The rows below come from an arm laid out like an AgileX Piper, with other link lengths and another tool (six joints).
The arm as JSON. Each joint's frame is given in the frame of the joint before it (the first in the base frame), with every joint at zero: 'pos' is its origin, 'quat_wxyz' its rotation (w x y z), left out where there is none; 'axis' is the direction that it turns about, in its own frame. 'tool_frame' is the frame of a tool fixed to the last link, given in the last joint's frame.
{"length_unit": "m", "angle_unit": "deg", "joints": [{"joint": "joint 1", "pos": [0.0, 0.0, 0.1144], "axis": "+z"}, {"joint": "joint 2", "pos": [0.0, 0.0, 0.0], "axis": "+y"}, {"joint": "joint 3", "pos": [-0.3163, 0.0, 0.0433], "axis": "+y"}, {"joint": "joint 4", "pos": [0.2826, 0.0, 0.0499], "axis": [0.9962, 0.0, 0.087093]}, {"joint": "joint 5", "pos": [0.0, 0.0, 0.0], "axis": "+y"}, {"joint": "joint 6", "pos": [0.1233, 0.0, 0.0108], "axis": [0.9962, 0.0, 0.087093]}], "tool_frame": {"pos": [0.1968, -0.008, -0.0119], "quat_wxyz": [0.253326, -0.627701, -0.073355, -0.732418]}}
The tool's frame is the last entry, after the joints.
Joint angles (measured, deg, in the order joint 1, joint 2, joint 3, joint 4, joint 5, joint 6), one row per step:
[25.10, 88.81, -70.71, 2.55, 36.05, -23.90]
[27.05, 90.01, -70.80, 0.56, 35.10, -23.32]
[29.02, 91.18, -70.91, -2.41, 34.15, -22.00]
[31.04, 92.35, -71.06, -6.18, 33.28, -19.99]
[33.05, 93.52, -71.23, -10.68, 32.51, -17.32]
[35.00, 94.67, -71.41, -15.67, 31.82, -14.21]
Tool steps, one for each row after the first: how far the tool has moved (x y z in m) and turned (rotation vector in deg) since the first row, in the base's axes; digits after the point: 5 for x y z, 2 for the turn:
[0.00031, 0.01186, -0.00653, -1.48, -0.53, 1.96]
[0.00161, 0.02170, -0.01228, -3.30, -1.38, 3.69]
[0.00349, 0.03056, -0.01730, -5.35, -2.46, 5.27]
[0.00611, 0.03838, -0.02151, -7.55, -3.75, 6.65]
[0.00948, 0.04565, -0.02455, -9.78, -5.28, 7.90]

